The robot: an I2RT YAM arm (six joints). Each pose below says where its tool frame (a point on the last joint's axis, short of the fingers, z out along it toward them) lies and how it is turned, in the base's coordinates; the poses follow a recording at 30 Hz.
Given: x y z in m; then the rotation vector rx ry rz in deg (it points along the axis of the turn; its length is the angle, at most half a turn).
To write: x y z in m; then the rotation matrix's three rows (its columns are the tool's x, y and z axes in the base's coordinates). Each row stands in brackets. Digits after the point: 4 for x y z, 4 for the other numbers.
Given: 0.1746 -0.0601 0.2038 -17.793 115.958 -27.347
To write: [0.1746 -0.0601 0.2038], [[-0.4741 -0.0186 0.8803], [-0.4100 0.8895 -0.2020], [-0.7792 -0.4566 -0.4293]]
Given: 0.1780 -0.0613 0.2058 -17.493 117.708 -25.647
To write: [0.1780 -0.0613 0.2058], [[-0.4945 -0.0328 0.8686], [-0.3912 0.9008 -0.1886], [-0.7762 -0.4331 -0.4582]]
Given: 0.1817 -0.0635 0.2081 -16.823 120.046 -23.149
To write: [0.1817 -0.0635 0.2081], [[-0.5218 -0.0490 0.8517], [-0.3622 0.9166 -0.1691], [-0.7724 -0.3967 -0.4961]]
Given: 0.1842 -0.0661 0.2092 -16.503 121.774 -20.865
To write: [0.1842 -0.0661 0.2092], [[-0.5410 -0.0652 0.8385], [-0.3406 0.9286 -0.1476], [-0.7690 -0.3654 -0.5246]]
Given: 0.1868 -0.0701 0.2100 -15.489 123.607 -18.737
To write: [0.1868 -0.0701 0.2100], [[-0.5634 -0.0711 0.8231], [-0.3119 0.9409 -0.1322], [-0.7650 -0.3312 -0.5523]]
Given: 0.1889 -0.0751 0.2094 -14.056 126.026 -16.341
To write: [0.1889 -0.0751 0.2094], [[-0.5942 -0.0740 0.8009], [-0.2758 0.9541 -0.1165], [-0.7556 -0.2901 -0.5873]]
